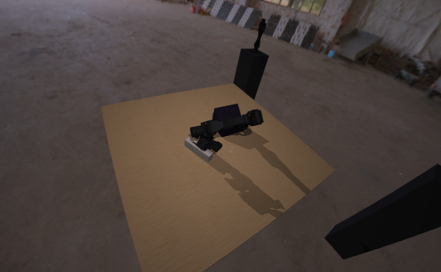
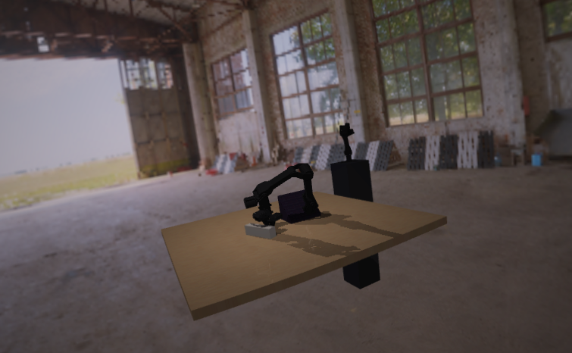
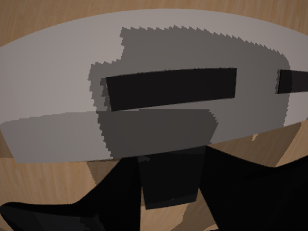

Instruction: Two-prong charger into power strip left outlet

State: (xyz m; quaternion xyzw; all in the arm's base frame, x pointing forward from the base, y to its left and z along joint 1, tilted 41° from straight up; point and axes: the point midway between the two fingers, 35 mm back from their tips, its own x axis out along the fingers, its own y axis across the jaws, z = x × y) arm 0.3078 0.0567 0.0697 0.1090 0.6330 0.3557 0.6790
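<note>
Right now the two-prong charger is 2 cm ahead of my gripper tip, 1 cm to the left of it and 1 cm above it.
</note>
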